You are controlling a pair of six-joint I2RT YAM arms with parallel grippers.
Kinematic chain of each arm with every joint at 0, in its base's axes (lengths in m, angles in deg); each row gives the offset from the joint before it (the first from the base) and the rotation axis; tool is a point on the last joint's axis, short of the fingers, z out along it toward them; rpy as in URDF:
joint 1: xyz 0 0 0.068 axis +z
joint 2: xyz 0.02 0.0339 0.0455 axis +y
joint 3: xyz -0.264 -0.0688 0 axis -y
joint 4: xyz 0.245 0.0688 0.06 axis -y
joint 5: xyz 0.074 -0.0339 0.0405 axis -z
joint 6: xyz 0.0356 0 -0.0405 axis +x
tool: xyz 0 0 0 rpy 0 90 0
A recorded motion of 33 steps. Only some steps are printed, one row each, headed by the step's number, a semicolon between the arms.
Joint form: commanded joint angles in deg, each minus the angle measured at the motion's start. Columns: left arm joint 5, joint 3, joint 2, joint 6, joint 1, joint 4; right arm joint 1, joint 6, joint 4, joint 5, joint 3, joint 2.
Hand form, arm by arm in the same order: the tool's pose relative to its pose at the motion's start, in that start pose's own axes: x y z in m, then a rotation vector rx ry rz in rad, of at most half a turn. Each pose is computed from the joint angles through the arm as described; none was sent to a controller.
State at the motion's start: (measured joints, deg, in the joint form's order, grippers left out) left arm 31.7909 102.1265 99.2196 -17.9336 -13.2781 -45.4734; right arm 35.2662 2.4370 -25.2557 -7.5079 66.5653 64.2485
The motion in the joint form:
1: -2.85 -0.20 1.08 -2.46 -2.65 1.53; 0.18 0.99 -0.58 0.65 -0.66 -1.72
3: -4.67 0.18 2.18 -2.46 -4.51 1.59; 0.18 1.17 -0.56 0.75 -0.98 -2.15
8: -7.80 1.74 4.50 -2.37 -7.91 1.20; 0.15 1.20 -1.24 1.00 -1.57 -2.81
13: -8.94 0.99 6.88 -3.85 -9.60 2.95; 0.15 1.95 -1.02 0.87 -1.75 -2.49
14: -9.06 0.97 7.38 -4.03 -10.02 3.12; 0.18 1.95 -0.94 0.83 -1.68 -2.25
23: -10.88 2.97 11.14 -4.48 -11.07 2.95; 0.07 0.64 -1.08 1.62 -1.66 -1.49
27: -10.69 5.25 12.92 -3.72 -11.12 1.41; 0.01 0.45 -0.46 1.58 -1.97 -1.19
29: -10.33 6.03 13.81 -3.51 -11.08 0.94; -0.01 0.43 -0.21 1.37 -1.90 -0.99
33: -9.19 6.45 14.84 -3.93 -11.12 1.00; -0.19 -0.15 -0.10 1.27 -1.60 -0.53
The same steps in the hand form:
1: 0.0034 -0.0086 0.0163 -0.0187 0.0062 -0.0138; 0.0016 0.0013 -0.0080 0.0080 -0.0086 0.0150
3: 0.0065 -0.0146 0.0282 -0.0331 0.0229 0.0001; 0.0025 0.0014 -0.0095 0.0096 -0.0109 0.0179
8: 0.0117 -0.0276 0.0490 -0.0560 0.0529 0.0297; 0.0058 0.0013 -0.0116 0.0150 -0.0007 0.0199
13: 0.0185 -0.0262 0.0725 -0.0668 0.0810 0.0128; 0.0069 0.0010 -0.0093 0.0130 0.0042 0.0336
14: 0.0202 -0.0267 0.0771 -0.0670 0.0892 0.0119; 0.0067 0.0010 -0.0081 0.0120 0.0059 0.0336
23: 0.0217 -0.0231 0.0997 -0.0989 0.1150 0.0044; 0.0082 -0.0005 -0.0040 0.0282 0.0204 0.0132
27: 0.0190 -0.0224 0.1053 -0.1014 0.1328 0.0111; 0.0092 -0.0011 -0.0015 0.0284 0.0202 0.0103
29: 0.0185 -0.0207 0.1089 -0.0995 0.1435 0.0099; 0.0087 -0.0012 -0.0005 0.0249 0.0183 0.0099
33: 0.0192 -0.0187 0.1149 -0.0848 0.1590 -0.0024; 0.0077 -0.0021 0.0012 0.0260 0.0191 0.0011

